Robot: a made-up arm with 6 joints. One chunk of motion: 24 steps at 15 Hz.
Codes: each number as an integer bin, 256 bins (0 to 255) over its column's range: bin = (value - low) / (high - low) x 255, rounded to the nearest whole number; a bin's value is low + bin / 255 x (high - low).
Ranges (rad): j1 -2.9..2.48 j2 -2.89..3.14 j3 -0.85..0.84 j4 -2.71..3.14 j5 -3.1..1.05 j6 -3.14..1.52
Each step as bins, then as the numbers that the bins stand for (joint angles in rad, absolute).
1 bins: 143 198 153 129 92 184
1 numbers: 0.1170 1.7921 0.1640 0.2494 -1.6027 0.2225
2 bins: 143 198 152 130 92 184
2 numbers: 0.1170 1.7921 0.1574 0.2724 -1.6027 0.2225
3 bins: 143 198 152 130 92 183
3 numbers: 0.1170 1.7921 0.1574 0.2724 -1.6027 0.2042
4 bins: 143 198 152 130 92 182
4 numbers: 0.1170 1.7921 0.1574 0.2724 -1.6027 0.1860
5 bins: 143 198 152 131 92 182
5 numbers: 0.1170 1.7921 0.1574 0.2953 -1.6027 0.1860
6 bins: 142 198 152 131 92 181
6 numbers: 0.0959 1.7921 0.1574 0.2953 -1.6027 0.1677
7 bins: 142 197 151 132 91 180
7 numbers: 0.0959 1.7685 0.1507 0.3182 -1.6190 0.1494
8 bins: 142 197 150 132 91 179
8 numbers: 0.0959 1.7685 0.1441 0.3182 -1.6190 0.1311
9 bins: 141 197 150 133 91 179
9 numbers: 0.0748 1.7685 0.1441 0.3412 -1.6190 0.1311
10 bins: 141 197 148 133 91 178
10 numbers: 0.0748 1.7685 0.1309 0.3412 -1.6190 0.1129
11 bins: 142 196 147 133 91 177
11 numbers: 0.0959 1.7448 0.1242 0.3412 -1.6190 0.0946
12 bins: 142 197 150 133 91 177
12 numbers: 0.0959 1.7685 0.1441 0.3412 -1.6190 0.0946
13 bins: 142 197 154 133 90 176
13 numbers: 0.0959 1.7685 0.1706 0.3412 -1.6353 0.0763
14 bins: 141 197 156 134 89 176
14 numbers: 0.0748 1.7685 0.1839 0.3641 -1.6516 0.0763
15 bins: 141 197 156 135 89 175
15 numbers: 0.0748 1.7685 0.1839 0.3871 -1.6516 0.0580
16 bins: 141 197 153 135 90 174
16 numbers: 0.0748 1.7685 0.1640 0.3871 -1.6353 0.0398
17 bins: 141 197 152 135 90 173
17 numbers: 0.0748 1.7685 0.1574 0.3871 -1.6353 0.0215
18 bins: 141 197 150 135 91 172
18 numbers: 0.0748 1.7685 0.1441 0.3871 -1.6190 0.0032
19 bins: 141 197 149 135 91 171
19 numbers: 0.0748 1.7685 0.1375 0.3871 -1.6190 -0.0151
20 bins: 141 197 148 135 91 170
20 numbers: 0.0748 1.7685 0.1309 0.3871 -1.6190 -0.0333
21 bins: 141 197 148 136 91 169
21 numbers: 0.0748 1.7685 0.1309 0.4100 -1.6190 -0.0516
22 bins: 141 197 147 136 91 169
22 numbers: 0.0748 1.7685 0.1242 0.4100 -1.6190 -0.0516
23 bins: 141 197 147 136 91 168
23 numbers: 0.0748 1.7685 0.1242 0.4100 -1.6190 -0.0699
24 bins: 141 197 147 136 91 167
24 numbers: 0.0748 1.7685 0.1242 0.4100 -1.6190 -0.0882
